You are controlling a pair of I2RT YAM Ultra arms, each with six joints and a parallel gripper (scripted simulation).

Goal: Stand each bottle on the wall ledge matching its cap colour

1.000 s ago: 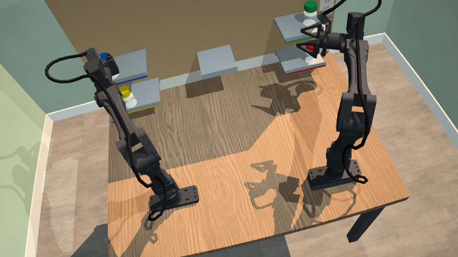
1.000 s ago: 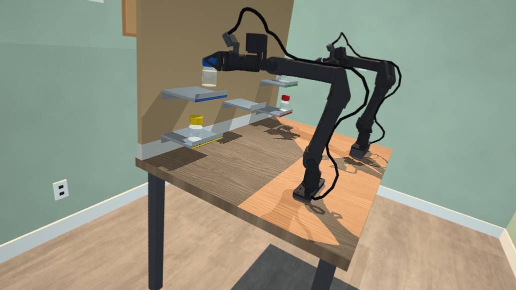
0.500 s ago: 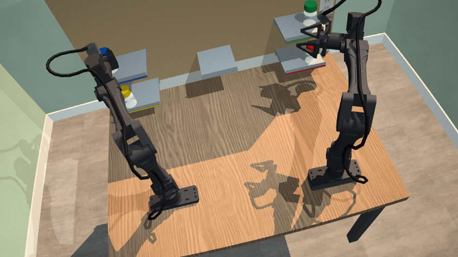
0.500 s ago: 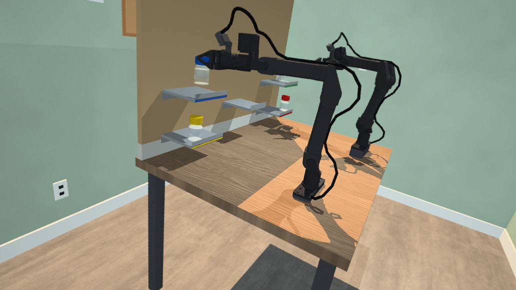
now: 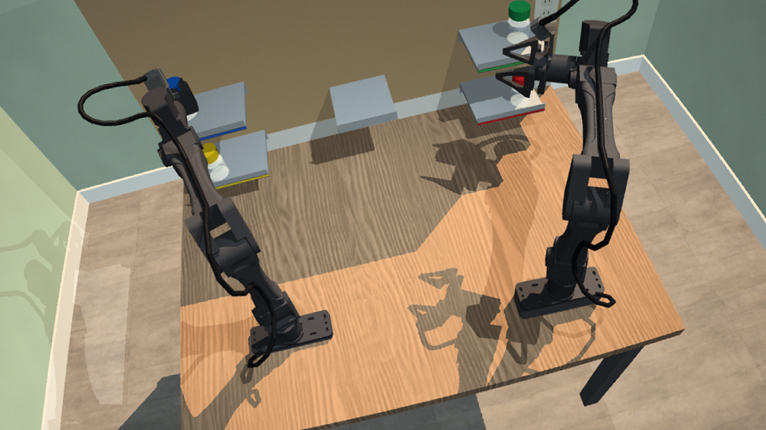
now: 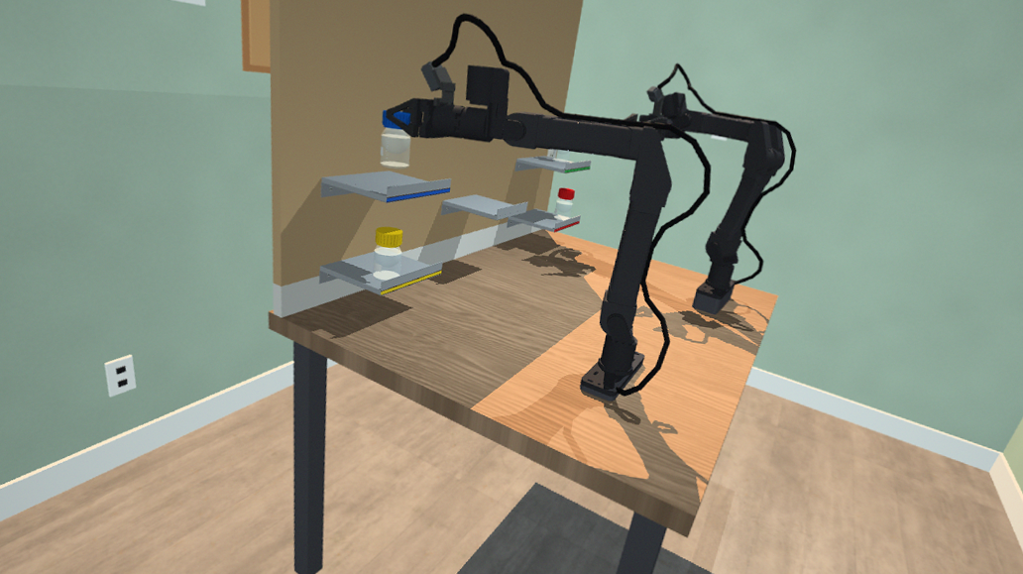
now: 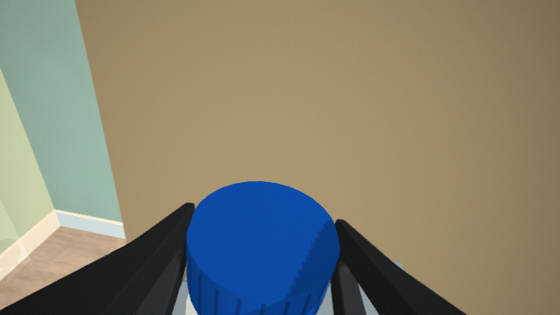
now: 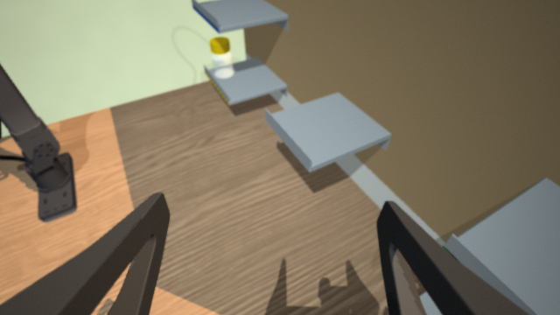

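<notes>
Now: left hand 5 cm above the blue-capped bottle. From my left hand the other things lie so: brown wall panel: 20 cm ahead, 42 cm to the right, 2 cm above; then green-capped bottle: 14 cm ahead, 86 cm to the right, 10 cm below; then yellow-capped bottle: 29 cm below.
</notes>
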